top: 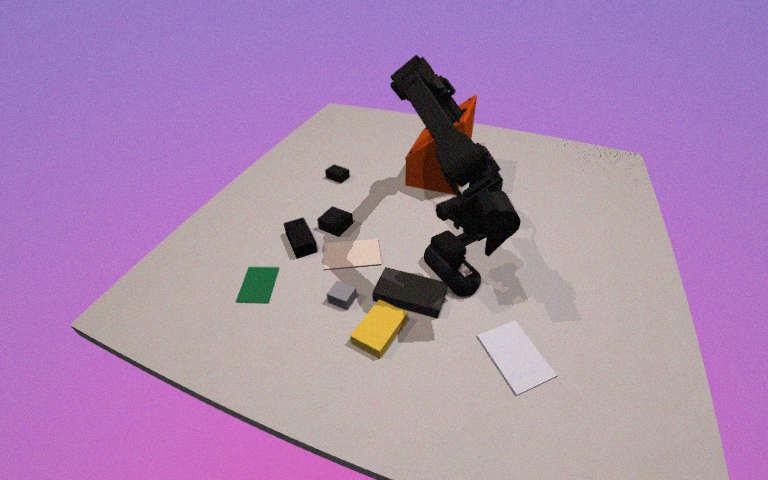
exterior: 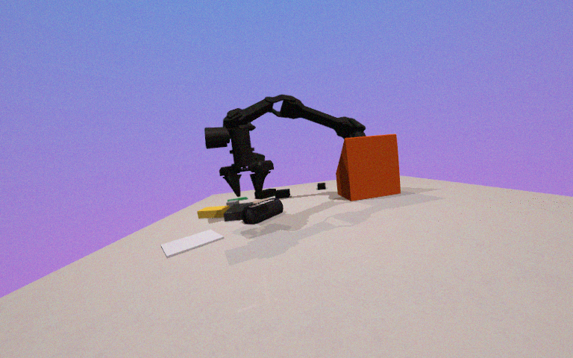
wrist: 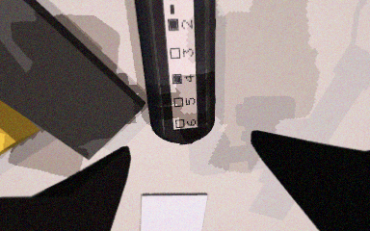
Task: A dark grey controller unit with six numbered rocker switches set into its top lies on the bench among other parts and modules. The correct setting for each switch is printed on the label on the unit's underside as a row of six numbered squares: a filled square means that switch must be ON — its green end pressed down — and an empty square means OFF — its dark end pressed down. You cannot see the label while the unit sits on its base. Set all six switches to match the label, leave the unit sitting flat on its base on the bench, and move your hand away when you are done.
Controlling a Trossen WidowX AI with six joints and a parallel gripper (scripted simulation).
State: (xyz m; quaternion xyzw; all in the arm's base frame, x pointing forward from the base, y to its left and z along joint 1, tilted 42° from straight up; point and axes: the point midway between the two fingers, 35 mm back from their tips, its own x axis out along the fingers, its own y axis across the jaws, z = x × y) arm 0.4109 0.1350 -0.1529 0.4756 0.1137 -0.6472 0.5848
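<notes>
Right now my gripper tip is 80 mm short of the dark grey box, 100 mm to the left of it and 70 mm above it. The rest, counted from my gripper tip: grey cube 160 mm ahead, 220 mm to the right, 70 mm below; then beige card 30 mm ahead, 280 mm to the right, 80 mm below; then yellow block 190 mm ahead, 110 mm to the right, 70 mm below.
</notes>
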